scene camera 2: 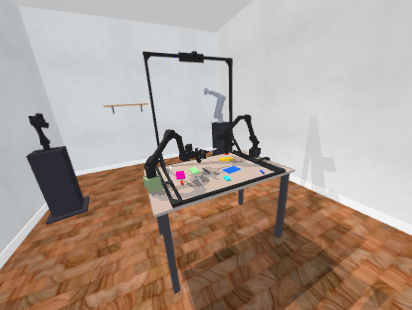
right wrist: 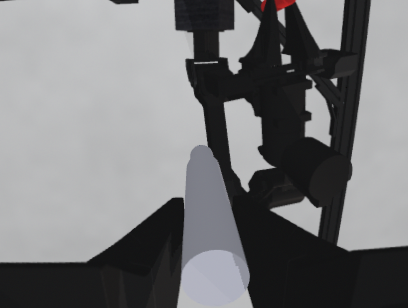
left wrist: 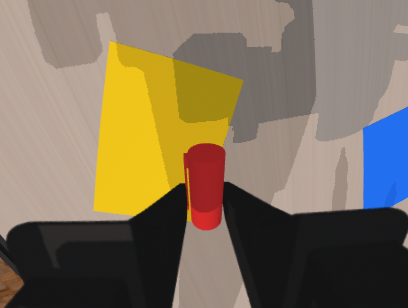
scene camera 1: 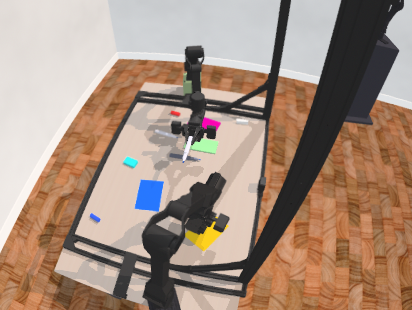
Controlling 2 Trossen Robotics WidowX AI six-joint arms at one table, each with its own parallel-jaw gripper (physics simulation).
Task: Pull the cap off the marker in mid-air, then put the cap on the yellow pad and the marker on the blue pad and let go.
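Places are measured from the left arm's base along level axes (x ahead, y left, z up), in centimetres.
Pixels of known places: left gripper, between the fingertips: (scene camera 2: 226, 154) (left wrist: 204, 189); right gripper, between the fingertips: (scene camera 2: 208, 151) (right wrist: 208, 208) (scene camera 1: 188, 144); left arm's base, origin of its link: (scene camera 2: 255, 148) (right wrist: 205, 30) (scene camera 1: 161, 299); right arm's base, origin of its link: (scene camera 2: 151, 176).
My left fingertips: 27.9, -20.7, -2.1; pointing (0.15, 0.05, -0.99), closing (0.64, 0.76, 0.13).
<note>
Ahead of a thing's pixels: the offset from my left fingertips to its top centre, as dx, dy, dz.
My left gripper (left wrist: 204, 189) is shut on the red cap @(-0.3, +0.2, +1.8) (left wrist: 206, 175) (right wrist: 278, 4), holding it in the air near the yellow pad @(-1.8, -1.8, -6.6) (scene camera 1: 205, 241) (scene camera 2: 226, 159) (left wrist: 125, 125). In the left wrist view the cap overlaps the pad's lower right part. My right gripper (right wrist: 208, 208) (scene camera 1: 192, 136) is shut on the white marker @(+25.5, -1.3, +12.3) (scene camera 1: 187, 149) (right wrist: 207, 210), which is uncapped and held in the air near the green pad. Cap and marker are well apart. The blue pad @(+20.0, +17.4, -6.6) (scene camera 1: 149, 195) (scene camera 2: 231, 170) (left wrist: 385, 155) lies flat with nothing on it. The left fingertips are hidden in scene camera 1.
The green pad @(+40.9, -10.7, -5.9) (scene camera 1: 210, 146) and a magenta pad @(+54.4, -15.7, -5.9) (scene camera 1: 211, 123) lie by the right gripper. A cyan block @(+39.0, +23.6, -5.2) (scene camera 1: 130, 162), a small blue block @(+13.0, +43.2, -4.6) (scene camera 1: 95, 218), a red one @(+64.7, -2.9, -4.6) (scene camera 1: 175, 113) and a white one @(+50.1, -34.6, -4.5) (scene camera 1: 242, 121) lie around. A black frame post (scene camera 1: 350, 50) rises beside the table.
</note>
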